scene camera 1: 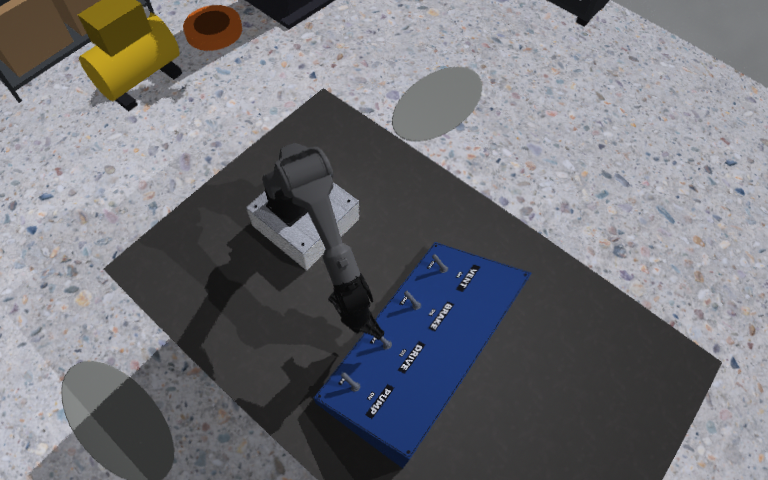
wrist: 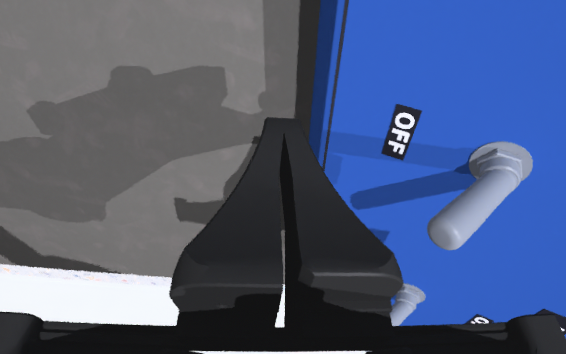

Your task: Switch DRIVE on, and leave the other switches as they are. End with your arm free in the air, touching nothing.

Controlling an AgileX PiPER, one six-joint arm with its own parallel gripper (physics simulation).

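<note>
The blue switch panel (scene camera 1: 453,345) (wrist: 450,60) has four grey levers. The DRIVE lever (scene camera 1: 386,343) leans toward its OFF label (wrist: 401,132); in the wrist view the near lever (wrist: 475,205), which appears to be DRIVE, stands right of my fingers. My gripper (scene camera 1: 380,336) (wrist: 281,136) is shut and empty. Its tips are at the OFF side of DRIVE and hide the lever's upper part in the scene view. The wrist view shows a gap between fingers and lever. The VENT lever (scene camera 1: 439,263), BRAKE lever (scene camera 1: 412,300) and PUMP lever (scene camera 1: 351,382) lean toward OFF.
BRAKE and PUMP stand on either side of DRIVE. A further lever (wrist: 406,302), apparently PUMP, shows low in the wrist view. The arm's pale base block (scene camera 1: 305,251) stands behind the panel on a dark mat (scene camera 1: 566,362). A yellow tank (scene camera 1: 130,59) and orange ring (scene camera 1: 198,42) are far off.
</note>
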